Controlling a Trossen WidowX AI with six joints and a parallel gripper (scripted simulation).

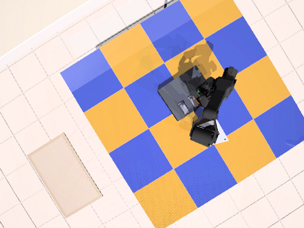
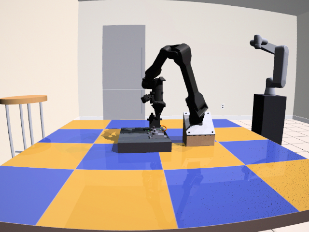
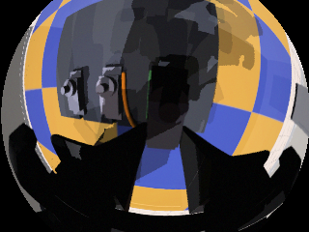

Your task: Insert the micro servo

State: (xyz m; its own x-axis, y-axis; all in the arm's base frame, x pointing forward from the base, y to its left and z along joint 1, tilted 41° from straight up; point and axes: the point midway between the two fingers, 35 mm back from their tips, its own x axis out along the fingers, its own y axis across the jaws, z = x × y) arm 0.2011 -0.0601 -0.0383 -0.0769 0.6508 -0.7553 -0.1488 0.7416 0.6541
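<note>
Now: the dark robot deck 110 mm ahead of my gripper tip, 90 mm to the left of it and 90 mm below it.
</note>
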